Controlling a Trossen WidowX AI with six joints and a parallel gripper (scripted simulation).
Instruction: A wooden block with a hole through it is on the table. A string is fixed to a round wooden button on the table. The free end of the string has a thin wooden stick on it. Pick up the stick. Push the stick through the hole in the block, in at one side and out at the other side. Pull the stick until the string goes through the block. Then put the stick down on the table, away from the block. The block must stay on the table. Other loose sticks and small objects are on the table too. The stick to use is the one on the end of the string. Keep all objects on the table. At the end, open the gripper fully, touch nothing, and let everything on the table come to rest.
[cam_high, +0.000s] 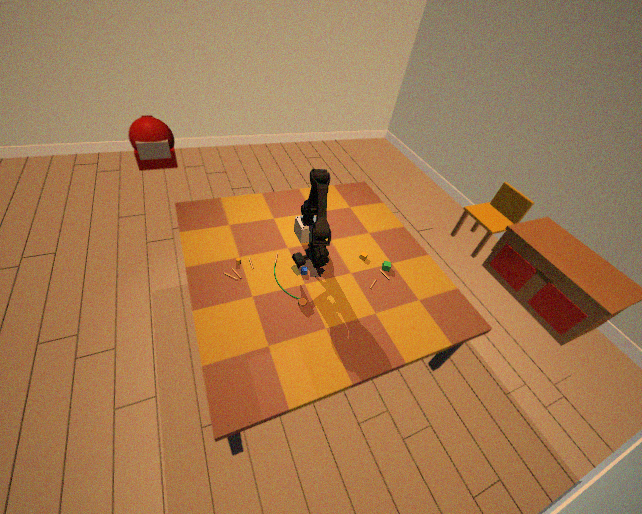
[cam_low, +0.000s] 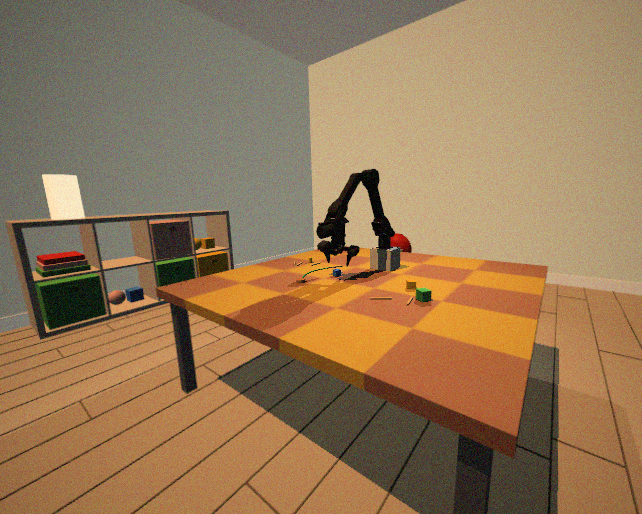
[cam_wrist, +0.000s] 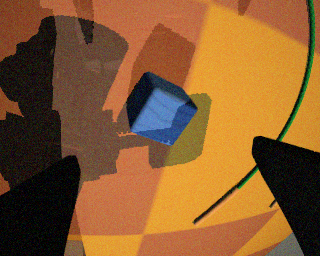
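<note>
Right now my gripper tip is 1 cm short of the blue cube and 4 cm above it. The rest, counted from my gripper tip: round wooden button: 18 cm ahead, 6 cm to the right, 5 cm below; thin wooden stick: 10 cm behind, 12 cm to the right, 5 cm below; yellow cube: 4 cm behind, 35 cm to the left, 4 cm below.
</note>
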